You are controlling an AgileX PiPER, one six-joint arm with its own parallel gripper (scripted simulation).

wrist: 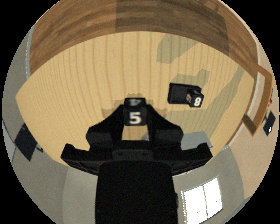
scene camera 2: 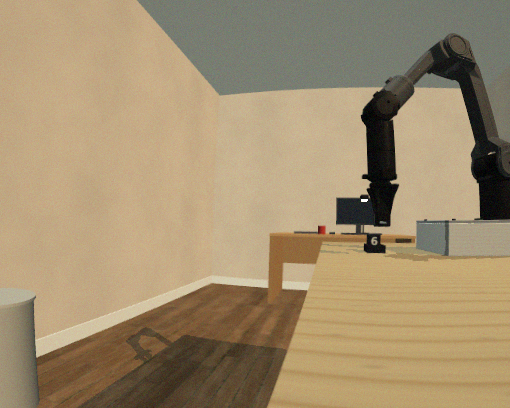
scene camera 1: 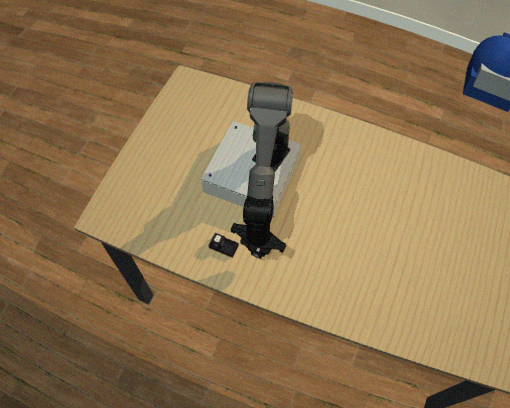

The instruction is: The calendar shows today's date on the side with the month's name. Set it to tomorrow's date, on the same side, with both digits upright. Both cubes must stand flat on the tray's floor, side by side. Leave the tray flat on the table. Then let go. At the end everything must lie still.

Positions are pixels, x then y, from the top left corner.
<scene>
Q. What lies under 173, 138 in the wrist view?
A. My gripper.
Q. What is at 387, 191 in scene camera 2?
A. My gripper.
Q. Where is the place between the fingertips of my gripper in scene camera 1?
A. At 258, 250
</scene>
